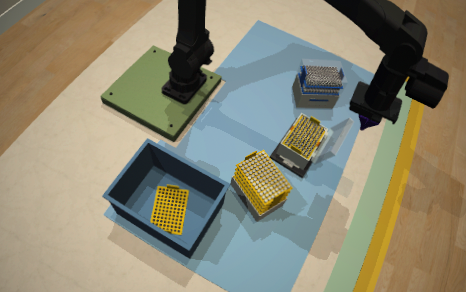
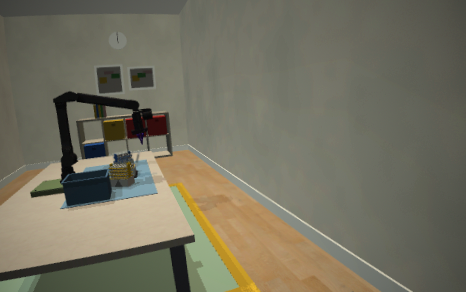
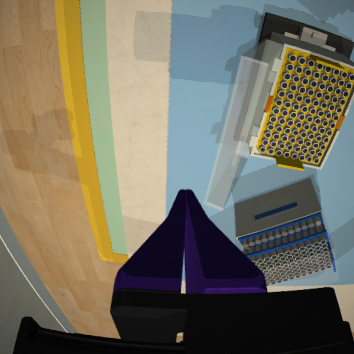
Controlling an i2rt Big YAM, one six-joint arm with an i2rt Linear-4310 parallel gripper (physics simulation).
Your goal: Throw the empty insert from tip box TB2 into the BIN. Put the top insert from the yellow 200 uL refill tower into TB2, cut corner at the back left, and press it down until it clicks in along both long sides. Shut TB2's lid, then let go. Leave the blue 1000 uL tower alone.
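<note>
My gripper (image 1: pixel 363 128) (image 2: pixel 141 143) (image 3: pixel 184 197) is shut and empty, high beyond the lid side of tip box TB2. TB2 (image 1: pixel 294 158) (image 3: pixel 261 100) holds a yellow insert full of tips (image 1: pixel 305 136) (image 3: pixel 306 107). Its clear lid (image 1: pixel 340 140) (image 3: pixel 235 135) stands open on the side toward the table's far long edge. The yellow 200 uL tower (image 1: pixel 262 181) (image 2: pixel 122 172) stands between TB2 and the bin. The blue-grey bin (image 1: pixel 131 212) (image 2: pixel 87 189) holds an empty yellow insert (image 1: pixel 170 210). Whether TB2's insert is clicked in on both sides cannot be told.
The blue 1000 uL tower (image 1: pixel 317 95) (image 3: pixel 277 207) stands behind TB2, near the gripper. The arm's base stands on a green plate (image 1: pixel 132 95) (image 2: pixel 46 188). A blue mat (image 1: pixel 240 260) lies under the boxes. A shelf unit (image 2: pixel 170 135) stands beyond the table.
</note>
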